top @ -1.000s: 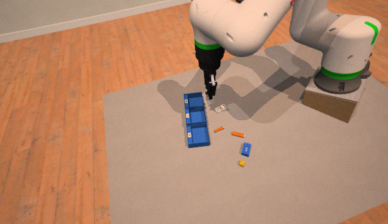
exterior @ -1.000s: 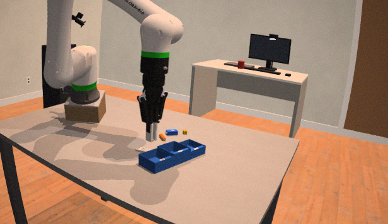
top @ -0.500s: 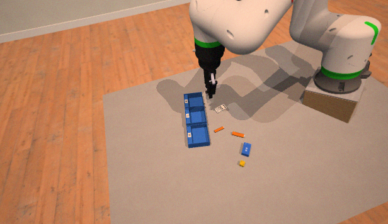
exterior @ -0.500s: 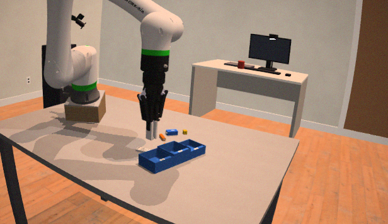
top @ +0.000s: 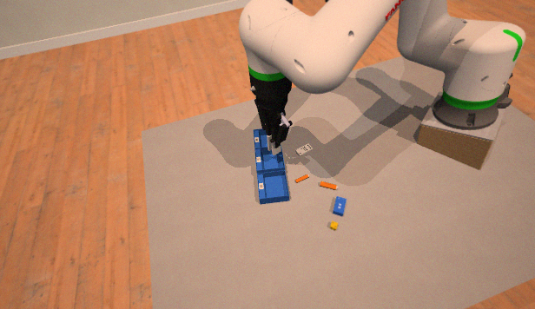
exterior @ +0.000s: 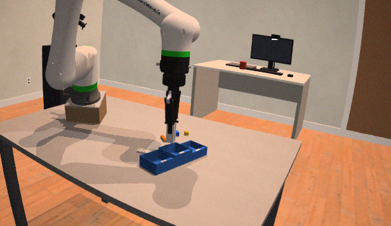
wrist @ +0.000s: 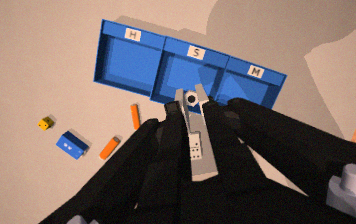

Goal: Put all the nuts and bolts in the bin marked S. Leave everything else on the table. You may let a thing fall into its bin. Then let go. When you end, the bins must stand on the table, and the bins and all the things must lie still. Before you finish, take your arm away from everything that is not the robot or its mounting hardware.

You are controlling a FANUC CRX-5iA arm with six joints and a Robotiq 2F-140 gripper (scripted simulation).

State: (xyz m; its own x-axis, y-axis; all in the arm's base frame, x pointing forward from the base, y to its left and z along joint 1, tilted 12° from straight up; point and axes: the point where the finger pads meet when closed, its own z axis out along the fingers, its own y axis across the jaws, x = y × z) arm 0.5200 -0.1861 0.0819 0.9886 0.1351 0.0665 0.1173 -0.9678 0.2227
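Right now my hand is 20 mm short of the blue bin and 80 mm above it. Round my hand: orange stick 40 mm behind, 90 mm to the left, 100 mm below; white domino 100 mm behind, 10 mm to the left, 100 mm below; grey nut 30 mm below.
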